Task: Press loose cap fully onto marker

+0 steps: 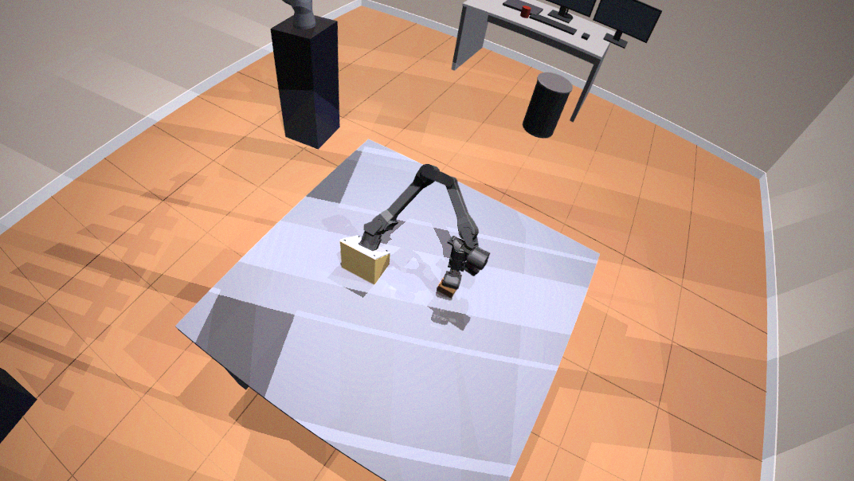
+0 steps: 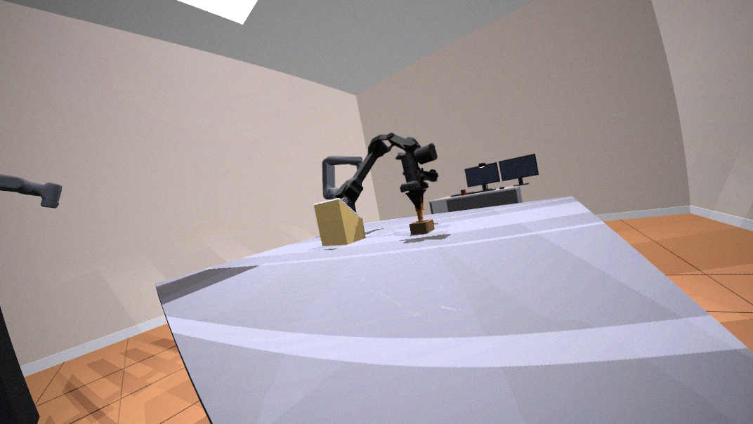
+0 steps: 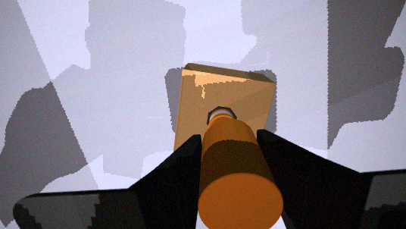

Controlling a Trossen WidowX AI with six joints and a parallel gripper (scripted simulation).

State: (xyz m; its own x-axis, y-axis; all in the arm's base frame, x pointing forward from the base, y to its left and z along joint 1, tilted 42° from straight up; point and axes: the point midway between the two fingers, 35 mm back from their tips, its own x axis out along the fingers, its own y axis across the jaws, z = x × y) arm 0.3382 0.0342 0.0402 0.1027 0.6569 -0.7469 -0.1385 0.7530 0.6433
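Right now the orange cap is 2 cm above my gripper tip. Round my gripper tip: holder block: 1 cm behind, 7 cm below.
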